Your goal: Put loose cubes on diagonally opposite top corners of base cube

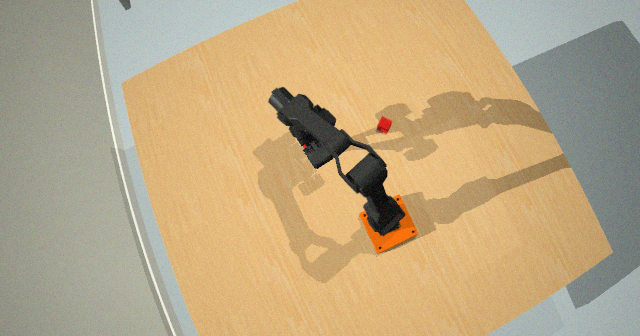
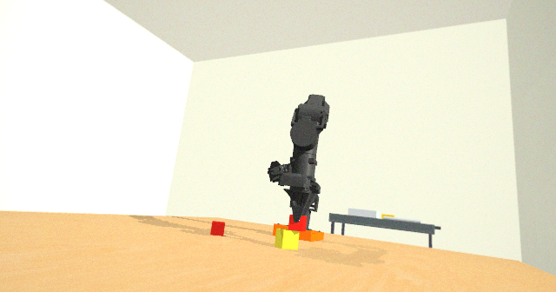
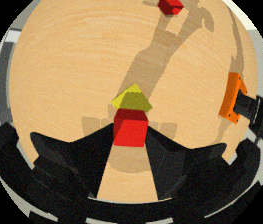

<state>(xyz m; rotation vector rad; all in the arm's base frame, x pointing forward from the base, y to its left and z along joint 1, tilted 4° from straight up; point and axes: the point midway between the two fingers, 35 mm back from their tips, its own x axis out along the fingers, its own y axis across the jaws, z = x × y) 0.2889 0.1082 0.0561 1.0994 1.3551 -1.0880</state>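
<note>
Now: the yellow cube 2 cm to the right of my gripper tip and 4 cm below it.
</note>
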